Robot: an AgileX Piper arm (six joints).
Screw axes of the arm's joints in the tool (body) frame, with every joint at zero. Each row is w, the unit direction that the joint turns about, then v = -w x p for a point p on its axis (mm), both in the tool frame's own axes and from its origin. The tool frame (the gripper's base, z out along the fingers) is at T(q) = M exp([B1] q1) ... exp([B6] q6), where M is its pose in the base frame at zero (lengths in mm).
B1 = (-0.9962, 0, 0.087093, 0.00, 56.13, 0.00)
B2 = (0, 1, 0, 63.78, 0.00, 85.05)
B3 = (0, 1, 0, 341.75, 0.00, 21.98)
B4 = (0, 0, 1, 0.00, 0.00, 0.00)
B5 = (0, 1, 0, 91.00, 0.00, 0.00)
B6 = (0, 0, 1, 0.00, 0.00, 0.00)
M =
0.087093 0 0.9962 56.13
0 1 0 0.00
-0.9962 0 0.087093 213.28
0 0 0 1
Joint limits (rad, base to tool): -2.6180..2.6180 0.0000..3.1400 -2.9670..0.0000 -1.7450..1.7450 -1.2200..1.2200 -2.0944..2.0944
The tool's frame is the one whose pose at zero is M.
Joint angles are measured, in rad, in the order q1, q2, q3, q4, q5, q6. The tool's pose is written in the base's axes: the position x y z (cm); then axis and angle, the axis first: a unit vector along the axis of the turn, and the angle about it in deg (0 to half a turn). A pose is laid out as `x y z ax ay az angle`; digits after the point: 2 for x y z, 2 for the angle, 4 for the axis.
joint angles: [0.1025 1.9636 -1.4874 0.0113 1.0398 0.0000]
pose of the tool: 39.48 4.15 20.43 -0.0487 0.9988 0.0087 171.90
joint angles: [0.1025 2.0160 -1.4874 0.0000 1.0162 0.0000]
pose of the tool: 40.07 4.12 18.36 -0.0512 0.9987 0.0029 173.52
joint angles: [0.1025 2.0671 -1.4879 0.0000 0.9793 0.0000]
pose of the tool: 40.67 4.18 16.33 -0.0512 0.9987 0.0026 174.31
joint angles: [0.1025 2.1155 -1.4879 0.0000 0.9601 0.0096]
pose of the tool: 40.99 4.22 14.36 -0.0464 0.9989 0.0020 175.98
